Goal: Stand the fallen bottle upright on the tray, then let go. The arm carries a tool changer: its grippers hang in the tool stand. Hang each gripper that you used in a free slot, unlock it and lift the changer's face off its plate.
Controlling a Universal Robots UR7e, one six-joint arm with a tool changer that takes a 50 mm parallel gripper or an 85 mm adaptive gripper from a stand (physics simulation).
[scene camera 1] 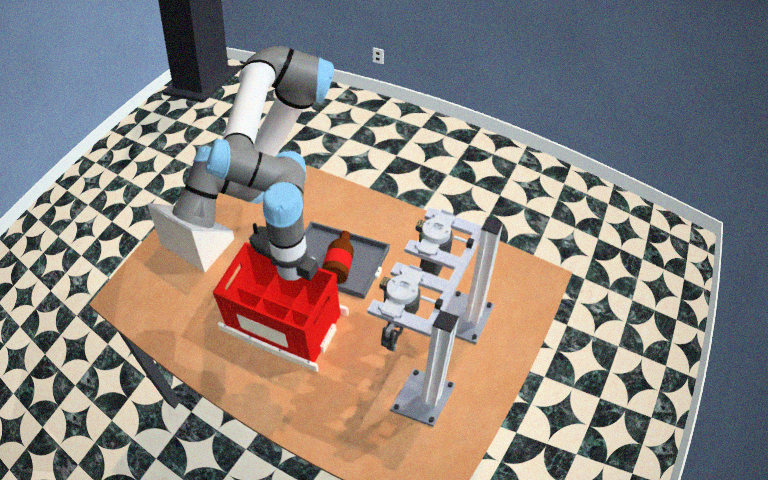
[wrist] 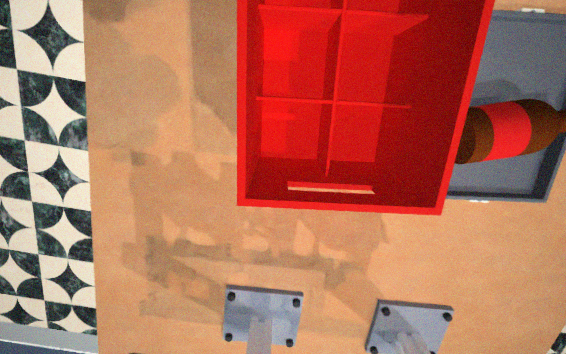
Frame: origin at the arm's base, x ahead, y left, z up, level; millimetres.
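Seen in the pictures: arm's base, origin of its link: (scene camera 1: 192, 219).
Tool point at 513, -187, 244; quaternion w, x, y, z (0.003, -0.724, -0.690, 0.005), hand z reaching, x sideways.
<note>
Offsets run from my tool point to a thing's top centre, as dx, dy, dz. "spot": to the spot under its first point. Level surfaces: height alone.
The brown bottle with a red label @[-66, +319, -285] (scene camera 1: 338, 258) (wrist: 510, 130) lies on its side on the grey tray @[spot: +11, +319, -359] (scene camera 1: 365, 271) (wrist: 505, 182); in the wrist view the crate rim hides part of its base end. The arm's tool changer (scene camera 1: 289, 273) hangs over the red crate and carries no gripper. Two grippers hang in the tool stand (scene camera 1: 485, 277) (wrist: 285, 320): a front one @[spot: +229, -12, -91] (scene camera 1: 389, 336), with dark fingers showing below its slot, and a back one @[spot: +253, +167, -23] (scene camera 1: 434, 259), whose fingertips are hidden. The front fingers are too small to tell open from shut.
The red crate @[-120, +61, -189] (scene camera 1: 271, 326) (wrist: 445, 165) with open compartments stands beside the tray, between white rails @[-115, -38, -334] (scene camera 1: 271, 348) on the table @[dz -364] (scene camera 1: 215, 362) (wrist: 475, 255). The stand's two posts rise at the right in the scene view. A dark column (scene camera 1: 192, 45) stands behind the arm.
</note>
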